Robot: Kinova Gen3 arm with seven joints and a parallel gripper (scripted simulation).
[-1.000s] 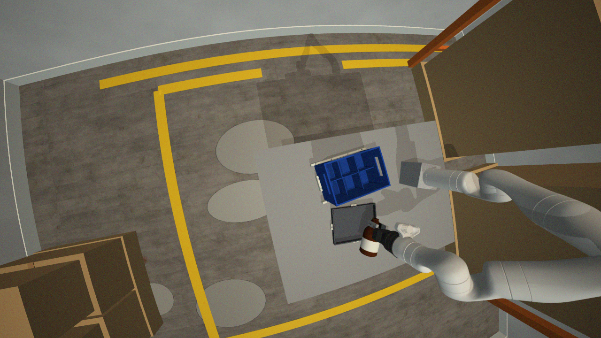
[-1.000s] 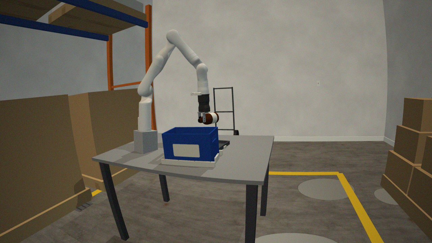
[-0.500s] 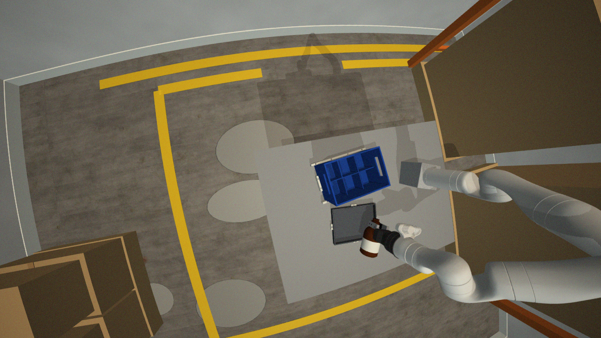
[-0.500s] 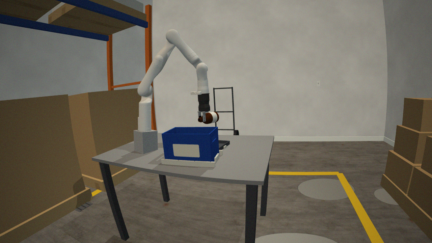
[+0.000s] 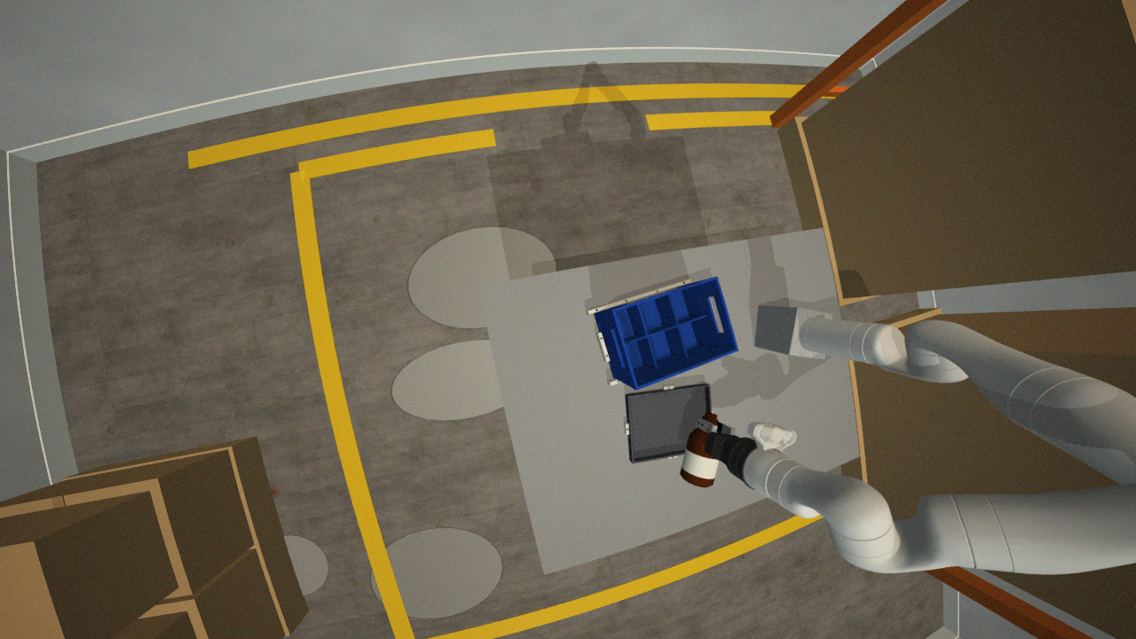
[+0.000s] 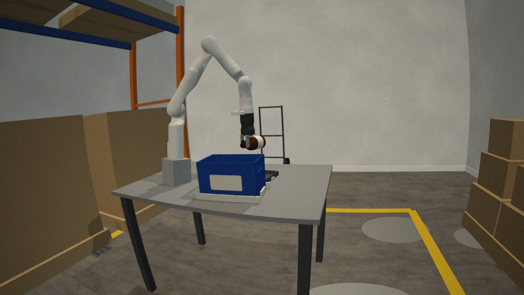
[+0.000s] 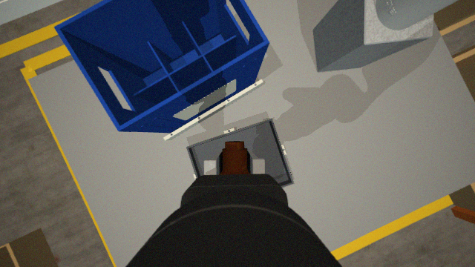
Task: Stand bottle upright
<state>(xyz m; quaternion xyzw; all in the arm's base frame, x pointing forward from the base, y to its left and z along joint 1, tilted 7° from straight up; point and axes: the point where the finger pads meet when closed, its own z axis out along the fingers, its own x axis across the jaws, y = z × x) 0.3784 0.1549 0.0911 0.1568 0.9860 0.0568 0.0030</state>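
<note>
The brown bottle lies 5 cm to the left of my hand, 2 cm ahead of it and 1 cm below it. From my hand the other things lie so: dark grey tray 19 cm below, 5 cm to the left; then blue crate 21 cm to the right, 12 cm below, 4 cm ahead.
</note>
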